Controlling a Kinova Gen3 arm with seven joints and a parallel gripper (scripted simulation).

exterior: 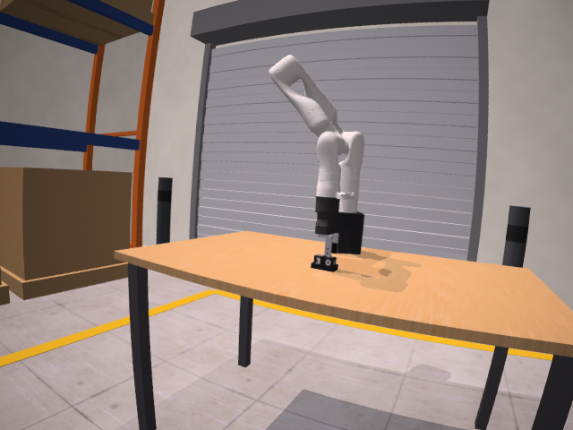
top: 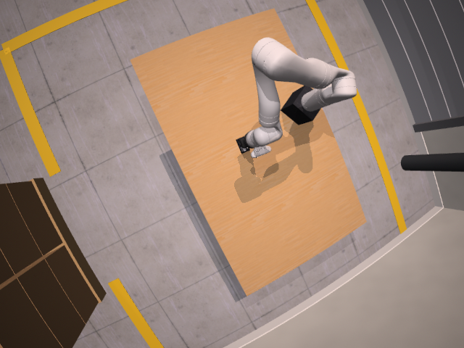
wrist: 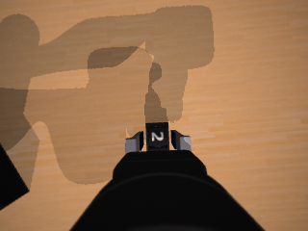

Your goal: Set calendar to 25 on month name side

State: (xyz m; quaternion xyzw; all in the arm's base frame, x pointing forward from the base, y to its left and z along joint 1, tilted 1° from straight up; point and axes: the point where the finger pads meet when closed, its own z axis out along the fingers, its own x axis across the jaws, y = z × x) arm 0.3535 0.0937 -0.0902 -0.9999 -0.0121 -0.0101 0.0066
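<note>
My gripper is now 40 mm above the black cube and 30 mm to the left of it. The rest, counted from my hand: black tray: 60 mm below, 20 mm to the right.
</note>
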